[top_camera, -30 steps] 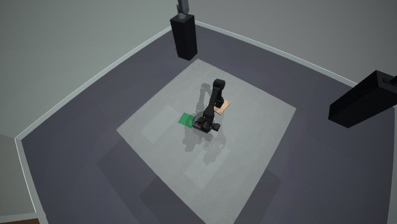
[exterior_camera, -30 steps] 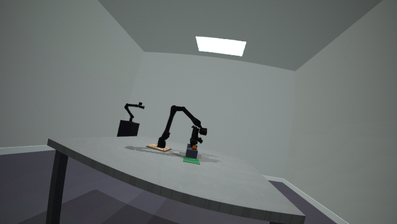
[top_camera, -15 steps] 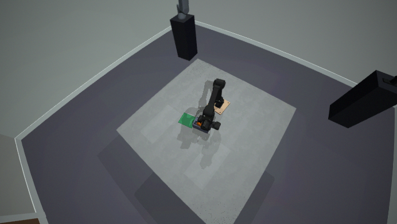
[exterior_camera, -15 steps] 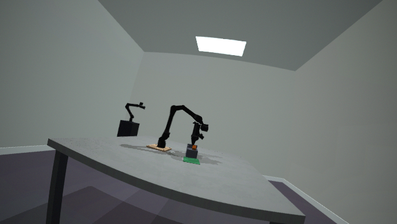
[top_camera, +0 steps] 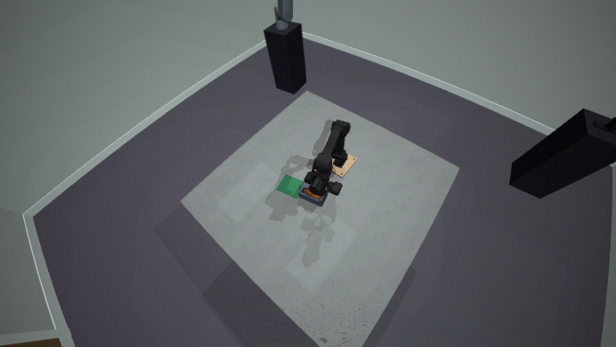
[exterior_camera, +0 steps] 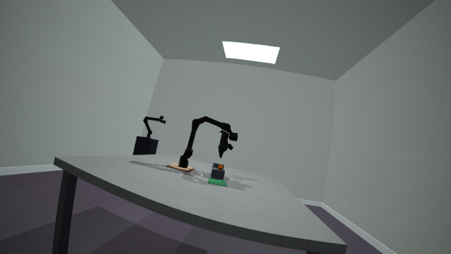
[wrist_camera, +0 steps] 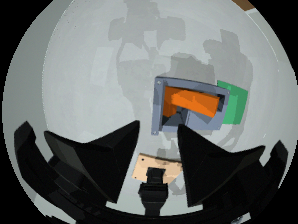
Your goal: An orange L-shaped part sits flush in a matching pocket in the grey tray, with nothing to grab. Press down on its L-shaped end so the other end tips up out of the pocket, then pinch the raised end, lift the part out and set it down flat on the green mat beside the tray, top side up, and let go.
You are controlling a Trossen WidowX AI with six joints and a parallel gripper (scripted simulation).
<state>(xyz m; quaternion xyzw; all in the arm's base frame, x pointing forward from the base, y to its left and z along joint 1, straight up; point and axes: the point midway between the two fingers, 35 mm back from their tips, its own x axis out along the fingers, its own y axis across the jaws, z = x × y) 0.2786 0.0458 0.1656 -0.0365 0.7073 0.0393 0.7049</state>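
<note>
Now: gripper tip 100 mm above the orange L-shaped part and 40 mm to the left of it. From my gripper tip the other things lie so: green mat (220 mm to the right, 160 mm below, 20 mm ahead).
</note>
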